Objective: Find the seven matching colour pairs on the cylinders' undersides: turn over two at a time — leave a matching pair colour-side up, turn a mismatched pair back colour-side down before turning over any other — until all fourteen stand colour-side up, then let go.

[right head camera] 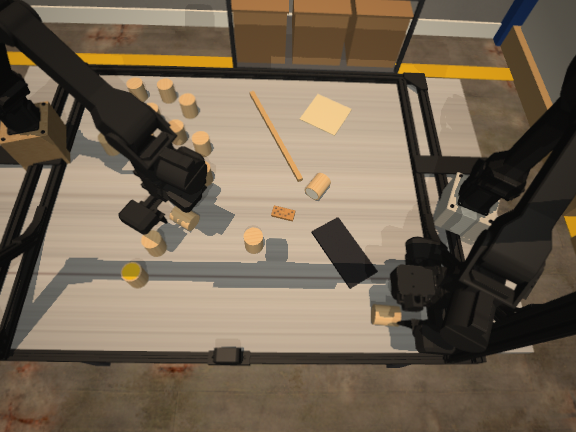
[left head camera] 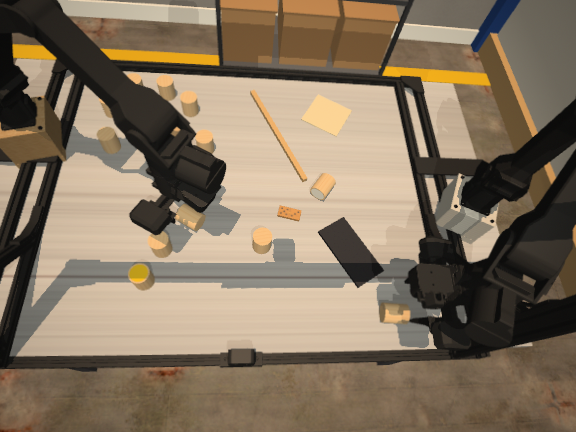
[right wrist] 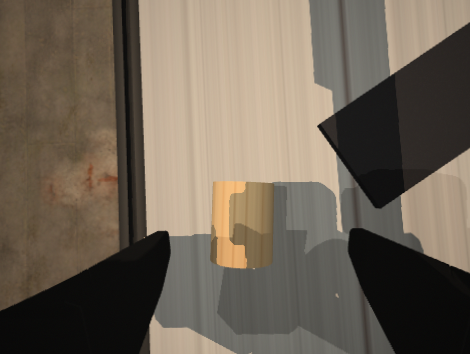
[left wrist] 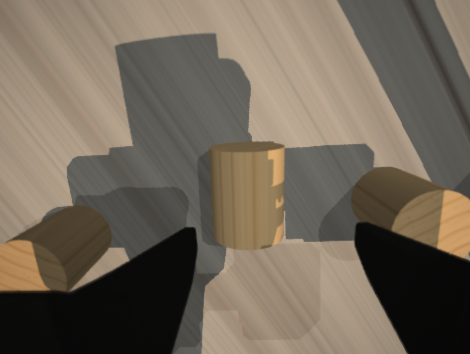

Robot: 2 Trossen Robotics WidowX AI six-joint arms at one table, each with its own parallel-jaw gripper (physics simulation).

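Places are measured from the left arm's base along level axes (x up, y ahead, z left), in metres.
Where they show: left gripper, fingertip midpoint: point(right head camera: 175, 210) point(left head camera: 183, 210) point(left wrist: 274, 235); right gripper, fingertip midpoint: point(left head camera: 408, 301) point(right wrist: 258, 240); left arm's base, link origin: point(right head camera: 24, 121) point(left head camera: 19, 116); right arm's base, link origin: point(right head camera: 475, 198) point(left head camera: 476, 199).
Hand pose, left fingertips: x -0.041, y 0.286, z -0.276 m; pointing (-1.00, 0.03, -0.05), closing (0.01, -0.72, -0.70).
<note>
Each offset is from my left fingertips to the top centre of the thing. "*": to the spot under its first point.
My left gripper point(left head camera: 187, 212) point(right head camera: 177, 212) point(left wrist: 274, 235) is open around a cylinder @(dy +0.010, dx -0.027, dz +0.004 m) point(left head camera: 190, 218) point(right head camera: 184, 219) point(left wrist: 245, 195) that lies on its side; the end that shows in the left wrist view is plain wood. My right gripper point(left head camera: 411, 300) point(right head camera: 400, 305) point(right wrist: 258, 240) is open near a cylinder @(dy +0.363, dx -0.027, dz -0.309 m) point(left head camera: 392, 313) point(right head camera: 384, 315) point(right wrist: 240, 225) lying on its side, its ends' colours hidden. One cylinder @(dy -0.105, dx -0.017, dz -0.105 m) point(left head camera: 141, 276) point(right head camera: 134, 274) stands yellow side up. Another cylinder @(dy +0.319, dx -0.027, dz +0.010 m) point(left head camera: 323, 186) point(right head camera: 318, 186) lies tilted over with a pale grey end. Plain-topped cylinders stand at front left point(left head camera: 160, 244) and centre point(left head camera: 262, 240); several more stand at the back left, partly hidden.
A black slab @(dy +0.330, dx -0.059, dz -0.154 m) point(left head camera: 351, 251) point(right head camera: 344, 252) point(right wrist: 370, 160) lies right of centre. An orange dotted block @(dy +0.226, dx -0.058, dz -0.031 m) point(left head camera: 289, 213) point(right head camera: 283, 213), a long wooden stick @(dy +0.262, dx -0.055, dz +0.192 m) point(left head camera: 278, 135) point(right head camera: 275, 135) and a pale yellow square @(* dy +0.410, dx -0.064, dz +0.225 m) point(left head camera: 326, 115) point(right head camera: 326, 114) lie on the table. A dark frame point(left head camera: 150, 359) edges the table.
</note>
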